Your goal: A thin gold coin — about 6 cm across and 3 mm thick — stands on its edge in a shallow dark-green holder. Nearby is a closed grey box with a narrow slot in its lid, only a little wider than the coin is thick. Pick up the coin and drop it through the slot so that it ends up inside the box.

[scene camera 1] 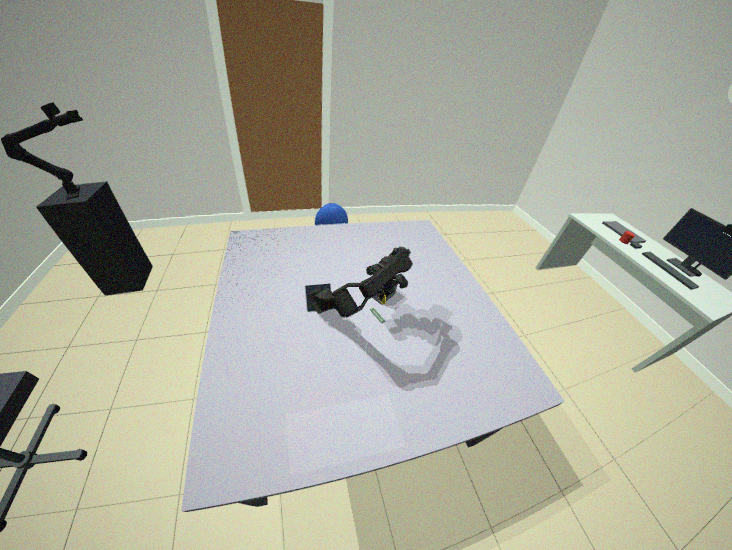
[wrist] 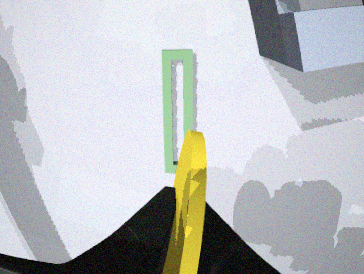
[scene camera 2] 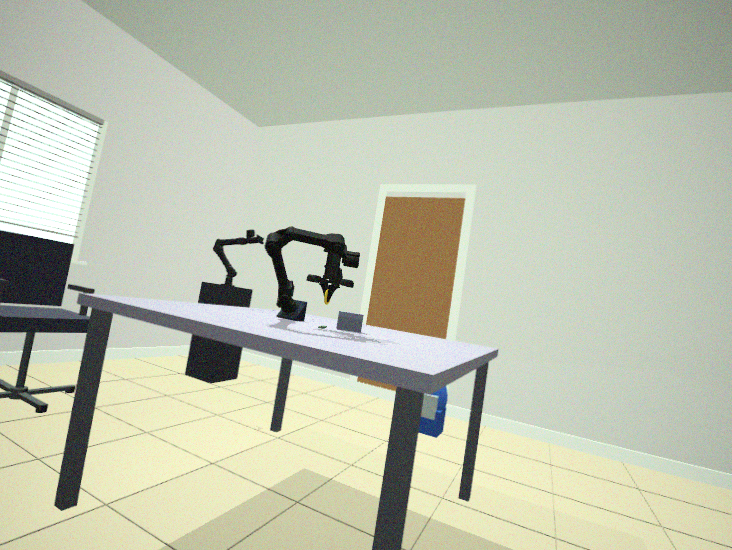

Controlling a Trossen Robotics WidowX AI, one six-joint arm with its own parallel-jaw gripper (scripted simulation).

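A gold coin is held by my gripper (scene camera 2: 326, 302), and in the wrist view I find that same gripper (wrist: 177, 199).
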